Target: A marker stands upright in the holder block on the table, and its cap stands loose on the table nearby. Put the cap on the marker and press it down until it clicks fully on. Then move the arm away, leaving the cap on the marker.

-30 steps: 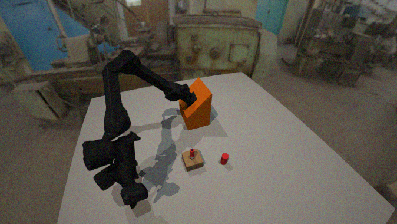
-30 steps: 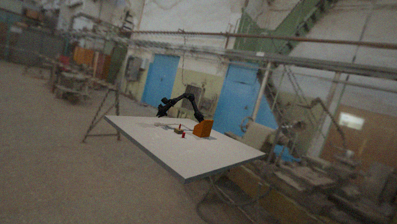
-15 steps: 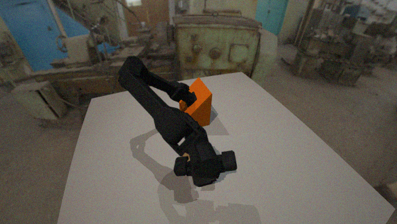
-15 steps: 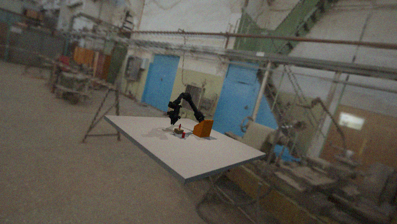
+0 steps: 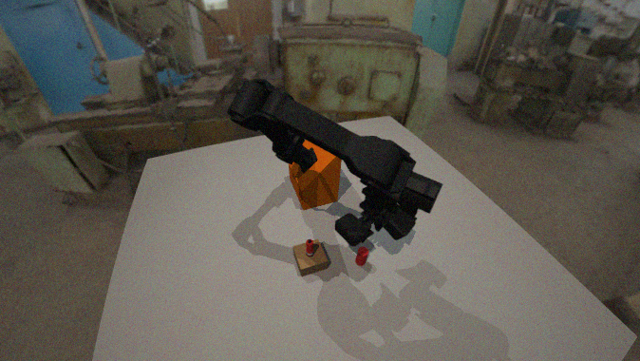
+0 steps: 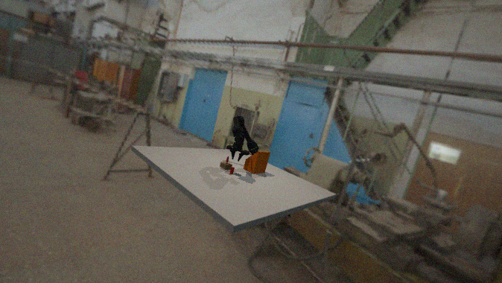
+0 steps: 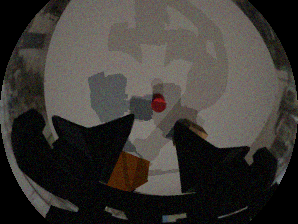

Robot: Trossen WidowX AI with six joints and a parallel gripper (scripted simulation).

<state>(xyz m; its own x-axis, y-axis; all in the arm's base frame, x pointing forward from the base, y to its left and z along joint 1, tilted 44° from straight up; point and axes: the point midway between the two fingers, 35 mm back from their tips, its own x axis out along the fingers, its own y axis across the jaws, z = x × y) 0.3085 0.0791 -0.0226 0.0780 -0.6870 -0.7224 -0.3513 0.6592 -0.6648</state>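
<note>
The red cap is 9 cm below my gripper tip and 1 cm to the right of it. Also, from my gripper tip: brown holder block (14 cm to the right, 10 cm below, 4 cm behind).
</note>
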